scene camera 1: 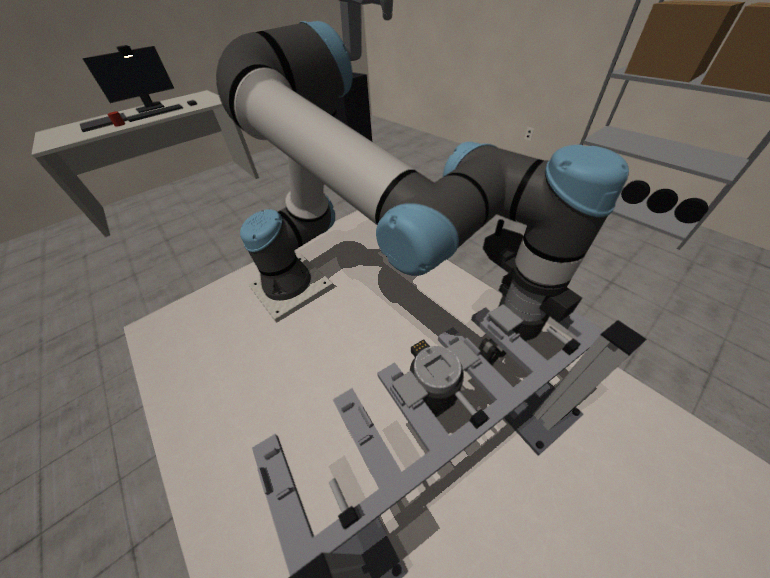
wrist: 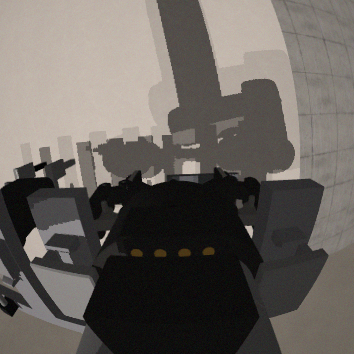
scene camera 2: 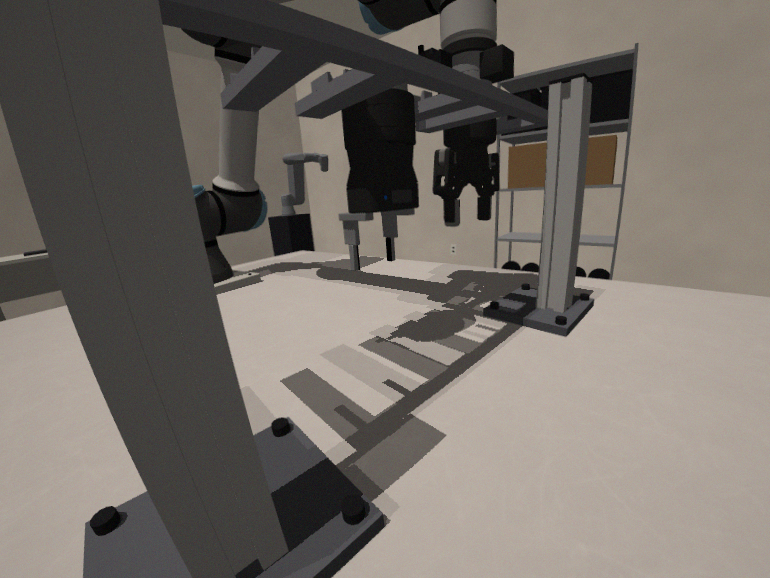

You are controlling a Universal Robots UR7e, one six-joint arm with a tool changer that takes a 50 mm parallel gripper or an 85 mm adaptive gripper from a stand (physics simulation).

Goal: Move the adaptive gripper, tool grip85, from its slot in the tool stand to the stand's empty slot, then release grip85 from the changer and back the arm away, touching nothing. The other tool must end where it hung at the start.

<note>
In view: a 50 mm gripper (scene camera 2: 379,132) and a tool stand (scene camera 2: 98,141).
The 50 mm gripper shows as well in scene camera 1 (scene camera 1: 436,374).
</note>
